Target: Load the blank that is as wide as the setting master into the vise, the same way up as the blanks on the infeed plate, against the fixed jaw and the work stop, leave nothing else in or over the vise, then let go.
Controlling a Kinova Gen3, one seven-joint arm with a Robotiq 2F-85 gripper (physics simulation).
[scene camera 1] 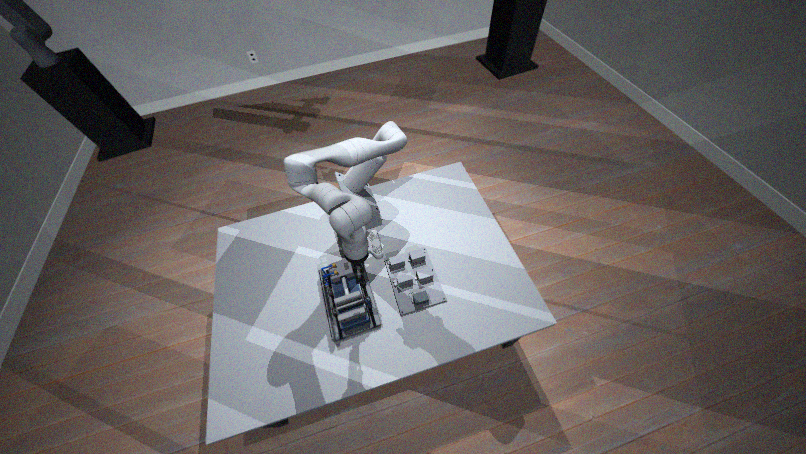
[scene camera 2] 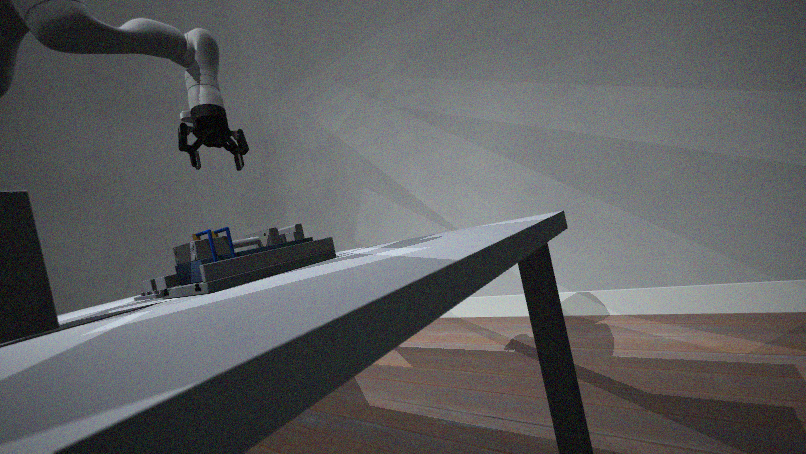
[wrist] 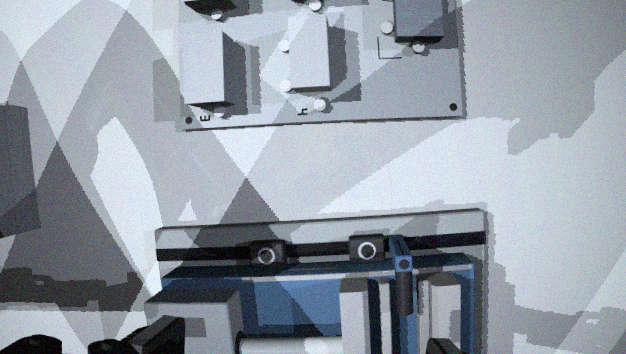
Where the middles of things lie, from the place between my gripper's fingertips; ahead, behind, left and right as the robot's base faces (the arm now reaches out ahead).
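Setting master (wrist: pixel 407 28): from my hand, 18 cm to the left, 9 cm ahead, 24 cm below. Infeed plate (scene camera 1: pixel 433 288): my gripper 25 cm above it, 19 cm to the right of it.
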